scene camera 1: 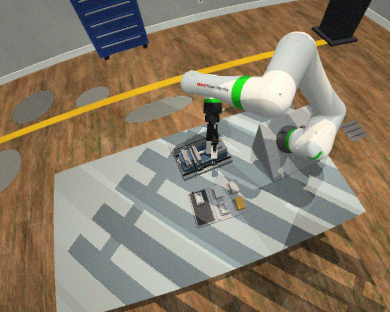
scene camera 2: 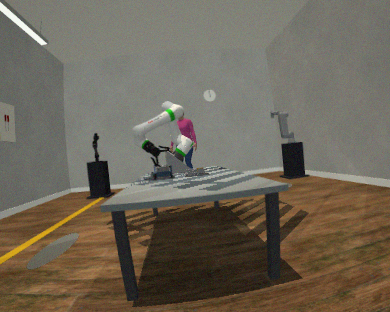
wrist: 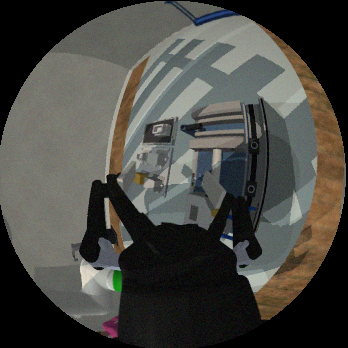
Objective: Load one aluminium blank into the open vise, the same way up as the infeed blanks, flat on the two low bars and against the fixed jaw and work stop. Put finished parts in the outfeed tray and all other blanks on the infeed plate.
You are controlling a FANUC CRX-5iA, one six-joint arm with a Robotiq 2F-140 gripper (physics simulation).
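Frame: origin at the arm's base, x ahead, y left, z up, level; centimetres.
Where they show: gripper, between the fingertips: (scene camera 1: 211, 155) (scene camera 2: 169, 162) (wrist: 169, 173); arm's base, origin of its link: (scene camera 1: 288, 139) (scene camera 2: 176, 158).
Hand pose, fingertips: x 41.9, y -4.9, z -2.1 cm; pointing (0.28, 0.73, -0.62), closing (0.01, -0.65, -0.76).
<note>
Things, the pixels of their top centre, and the offset from my fingertips. "pt": a spot on its surface instead. Level surfaces: height alone.
- grey vise, centre of its top: (wrist: 214, 161) (scene camera 1: 201, 149) (scene camera 2: 161, 165) dx +3.2, dy -6.9, dz -2.6 cm
- infeed plate, a spot on its surface: (wrist: 166, 187) pt dx -7.1, dy +12.0, dz -12.2 cm
- yellow block, centre of its top: (wrist: 135, 177) (scene camera 1: 240, 202) dx -6.8, dy +26.2, dz -8.1 cm
- light grey part, centre of its top: (wrist: 157, 128) (scene camera 1: 198, 197) dx +12.5, dy +17.1, dz -8.4 cm
- striped table, height of its surface: dz -12.5 cm
My gripper (scene camera 1: 212, 150) (scene camera 2: 163, 156) (wrist: 169, 173) is open and empty. It points down over the right end of the vise in scene camera 1; its right finger overlaps the vise in the wrist view. The blue and grey vise (scene camera 1: 196, 159) (scene camera 2: 162, 174) (wrist: 217, 144) stands on the table; I can make out no blank in it. The infeed plate (wrist: 168, 187) carries several grey blanks, one (scene camera 1: 233, 187) near its back edge, and a yellow block (scene camera 1: 240, 203) (wrist: 140, 178). The dark outfeed tray (scene camera 1: 204, 214) (wrist: 149, 132) beside it holds a light grey part (scene camera 1: 199, 198) (wrist: 160, 130).
The striped table (scene camera 1: 100, 270) (scene camera 2: 200, 195) carries these things. The robot's grey wedge base (scene camera 1: 270, 152) stands right of the vise in scene camera 1. A blue cabinet (scene camera 1: 112, 25) stands beyond the table. A person (scene camera 2: 186, 131) in pink stands behind the arm.
</note>
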